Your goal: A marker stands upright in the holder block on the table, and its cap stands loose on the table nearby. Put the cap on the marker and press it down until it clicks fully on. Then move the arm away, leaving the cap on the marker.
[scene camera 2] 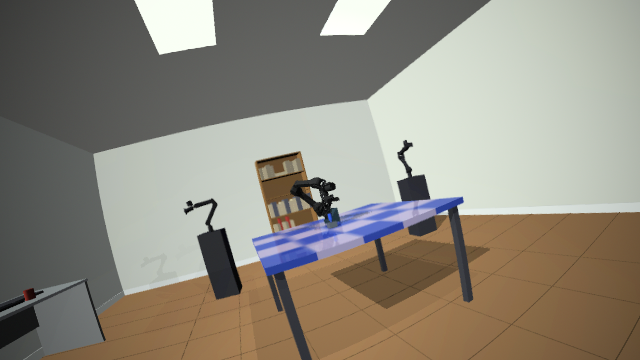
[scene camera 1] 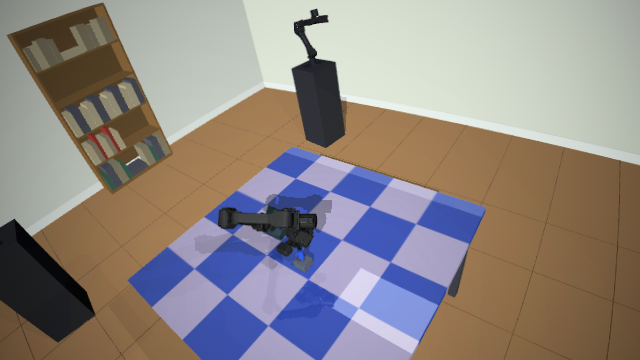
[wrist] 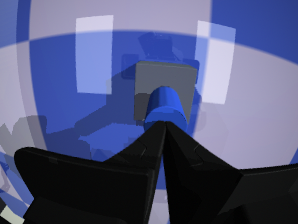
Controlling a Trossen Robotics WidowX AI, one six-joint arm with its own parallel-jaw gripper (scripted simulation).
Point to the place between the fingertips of my gripper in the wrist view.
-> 163, 127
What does my gripper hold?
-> Nothing.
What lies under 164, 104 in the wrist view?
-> A blue marker cap.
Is my gripper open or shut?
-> Shut.
